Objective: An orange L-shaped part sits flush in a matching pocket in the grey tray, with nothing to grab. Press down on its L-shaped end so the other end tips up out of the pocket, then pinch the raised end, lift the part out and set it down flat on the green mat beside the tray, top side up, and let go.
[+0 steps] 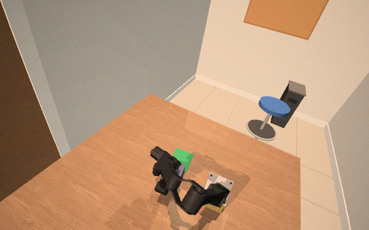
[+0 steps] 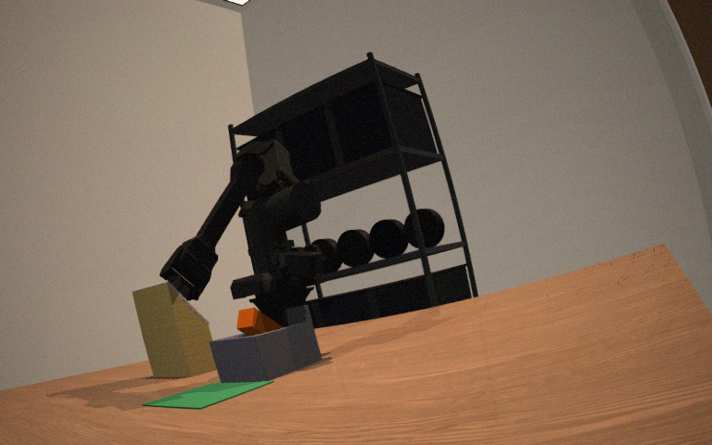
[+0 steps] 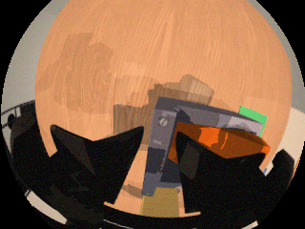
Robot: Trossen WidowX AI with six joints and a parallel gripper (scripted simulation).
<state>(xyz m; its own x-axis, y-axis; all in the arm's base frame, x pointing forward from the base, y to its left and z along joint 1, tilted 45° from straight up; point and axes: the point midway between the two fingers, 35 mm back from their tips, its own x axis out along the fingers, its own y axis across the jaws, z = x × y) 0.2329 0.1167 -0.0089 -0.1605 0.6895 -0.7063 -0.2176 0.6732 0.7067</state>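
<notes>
The orange L-shaped part is 6 cm to the right of my gripper tip. The rest, counted from my gripper tip: green mat (22 cm to the right, 6 cm below, 4 cm ahead).
</notes>
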